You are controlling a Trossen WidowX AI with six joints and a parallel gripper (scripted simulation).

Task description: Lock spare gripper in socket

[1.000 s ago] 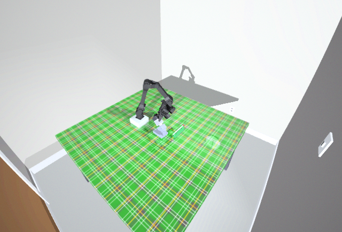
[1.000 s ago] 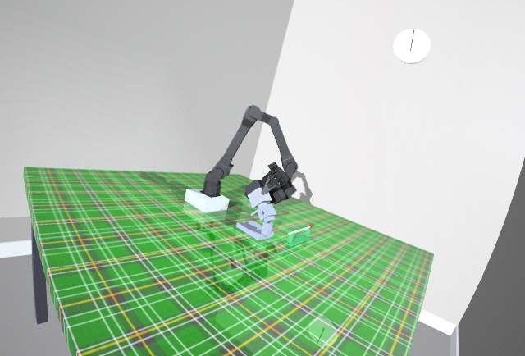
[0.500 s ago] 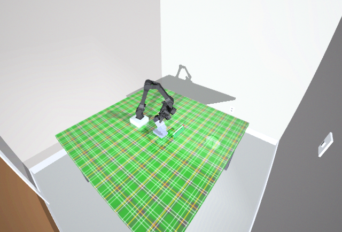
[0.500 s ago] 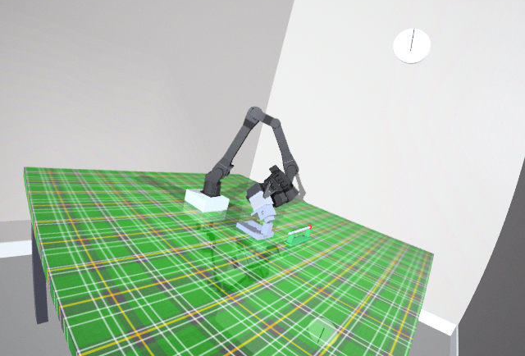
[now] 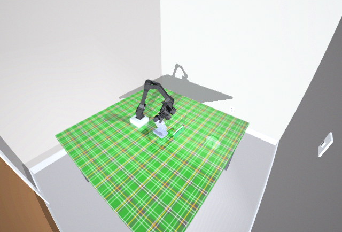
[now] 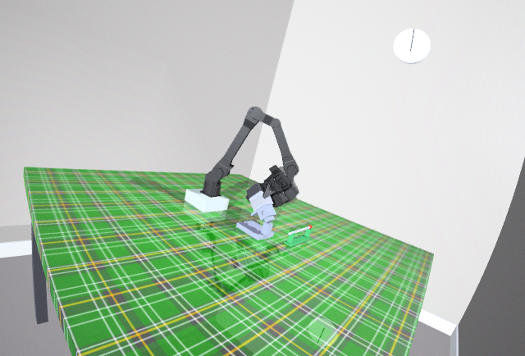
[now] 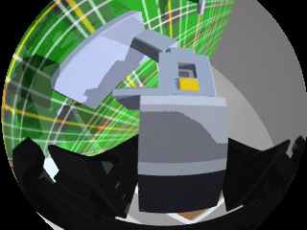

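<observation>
My gripper tip is now 20 mm to the right of the spare gripper. From my gripper tip the other things lie so: light grey mount: 30 mm ahead, 10 mm to the left, 60 mm below; green u-shaped cradle: 140 mm ahead, 100 mm to the left, 90 mm below.
</observation>
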